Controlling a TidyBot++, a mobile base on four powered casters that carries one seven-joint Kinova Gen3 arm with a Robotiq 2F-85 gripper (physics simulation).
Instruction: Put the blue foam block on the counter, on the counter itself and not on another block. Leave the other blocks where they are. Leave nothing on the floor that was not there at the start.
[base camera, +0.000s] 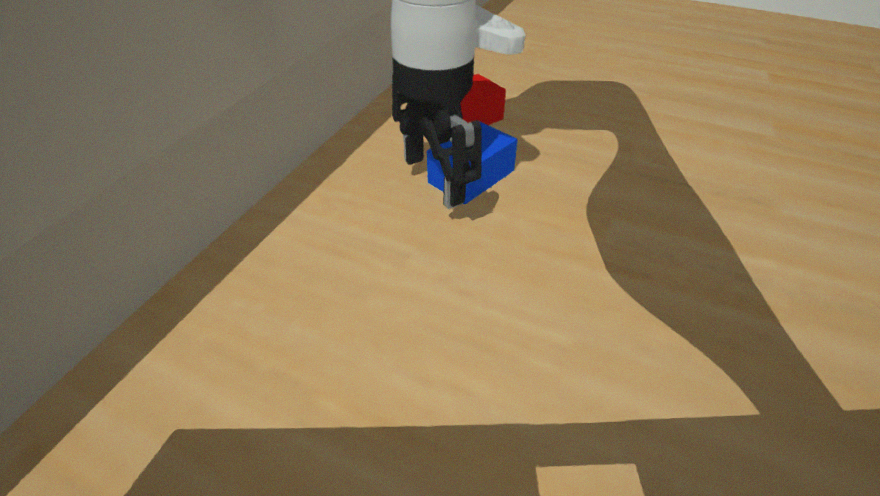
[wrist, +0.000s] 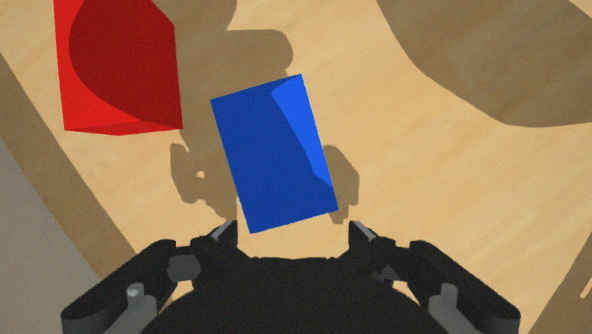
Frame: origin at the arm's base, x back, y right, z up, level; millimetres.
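Seen in the pictures: gripper, between the fingertips: (base camera: 432, 182) (wrist: 293, 233).
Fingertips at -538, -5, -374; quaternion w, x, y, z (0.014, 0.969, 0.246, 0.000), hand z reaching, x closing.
Observation:
A point is followed by its place in that frame, as x, y, z.
The blue foam block (base camera: 497, 161) {-562, 70, -365} (wrist: 275, 160) {-575, 39, -351} lies on the wooden floor, turned slightly relative to the fingers in the wrist view. My gripper (base camera: 433, 176) {-538, -5, -374} (wrist: 293, 233) {-538, -5, -374} is open and points down, low over the block. In the wrist view its fingertips stand wide apart, left and right of the block's near end, with gaps on both sides. In the base view one finger hides part of the block. The counter top does not show in either view.
A red block (base camera: 488, 101) {-695, 71, -360} (wrist: 120, 65) {-694, 45, -351} lies on the floor close to the blue block, on its far left side in the wrist view. A tall grey upright surface (base camera: 154, 123) {-415, -204, -222} (wrist: 30, 240) {-724, -119, -370} runs along the left. Shadows of the arm cross the floor.

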